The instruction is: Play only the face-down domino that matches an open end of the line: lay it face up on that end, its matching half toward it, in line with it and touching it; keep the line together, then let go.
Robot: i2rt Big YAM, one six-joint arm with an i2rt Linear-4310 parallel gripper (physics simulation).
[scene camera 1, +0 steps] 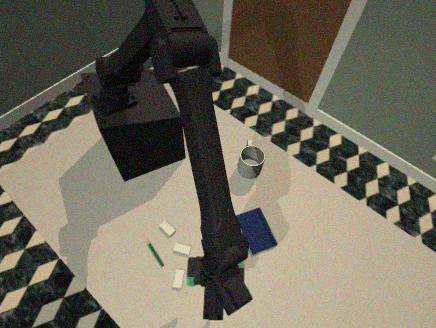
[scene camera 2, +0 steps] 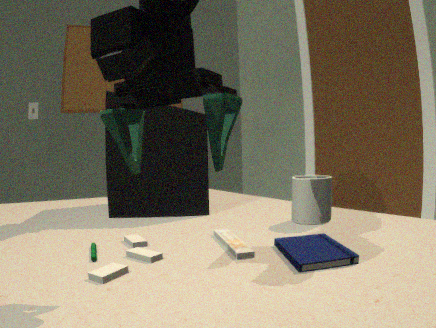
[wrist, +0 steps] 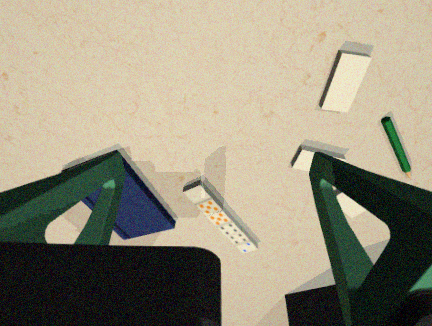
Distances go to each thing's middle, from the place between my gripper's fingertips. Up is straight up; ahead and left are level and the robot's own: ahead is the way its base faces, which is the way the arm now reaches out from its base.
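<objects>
Starting from the blue notebook [scene camera 2: 306,253], my hand is 23 cm to the right of it, 13 cm above it and 2 cm past it. The grey mug [scene camera 2: 311,194] is 41 cm to the left of my hand, and it is also 22 cm behind and 9 cm below. Going by their middles, the blue notebook is the nearest to my hand of the things named here.
</objects>
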